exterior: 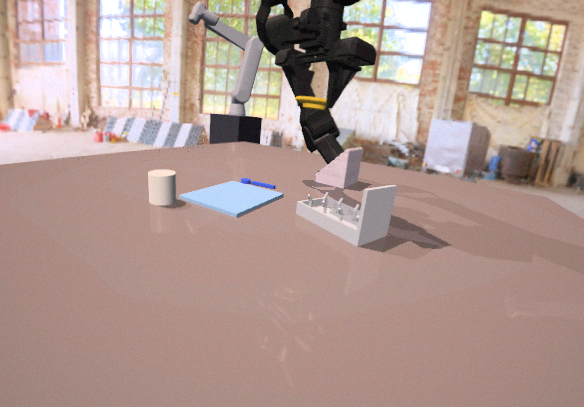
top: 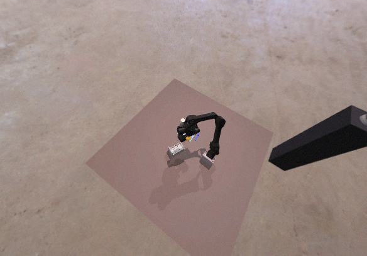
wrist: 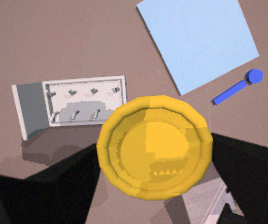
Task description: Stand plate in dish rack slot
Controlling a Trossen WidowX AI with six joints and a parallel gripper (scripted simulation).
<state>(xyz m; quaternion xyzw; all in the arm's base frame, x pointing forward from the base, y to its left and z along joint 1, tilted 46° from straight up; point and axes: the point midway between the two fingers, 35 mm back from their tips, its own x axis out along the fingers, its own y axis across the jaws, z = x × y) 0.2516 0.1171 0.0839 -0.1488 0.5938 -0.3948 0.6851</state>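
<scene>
The white dish rack lies 4 cm ahead of my gripper tip, 9 cm to the left of it and 15 cm below it. Also, from my gripper tip: yellow plate: 1 cm above; light blue mat: 6 cm ahead, 12 cm to the right, 18 cm below; blue spoon: 5 cm behind, 14 cm to the right, 17 cm below.
</scene>
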